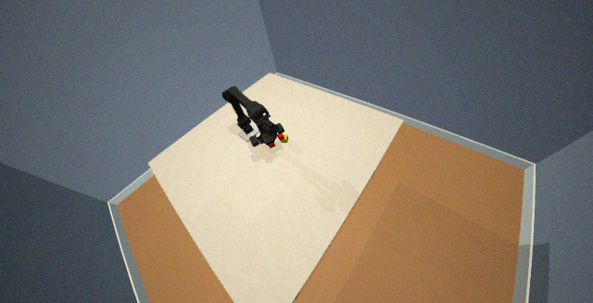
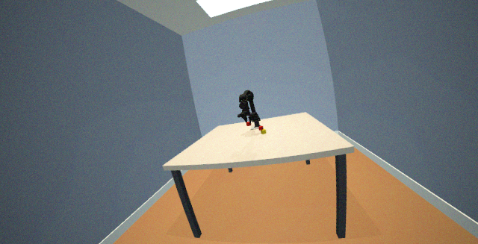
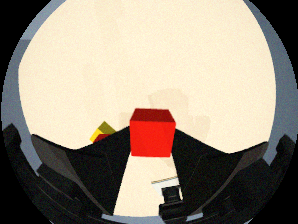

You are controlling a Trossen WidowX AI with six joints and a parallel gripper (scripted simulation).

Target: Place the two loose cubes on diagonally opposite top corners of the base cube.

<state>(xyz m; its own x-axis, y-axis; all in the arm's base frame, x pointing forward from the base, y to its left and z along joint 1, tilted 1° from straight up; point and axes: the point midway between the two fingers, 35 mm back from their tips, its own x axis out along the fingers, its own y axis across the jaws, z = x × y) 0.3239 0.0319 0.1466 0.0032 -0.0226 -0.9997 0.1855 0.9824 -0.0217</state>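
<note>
Now: the yellow cube 110 mm to the left of my gripper tip, 100 mm below it and 60 mm behind it.
</note>
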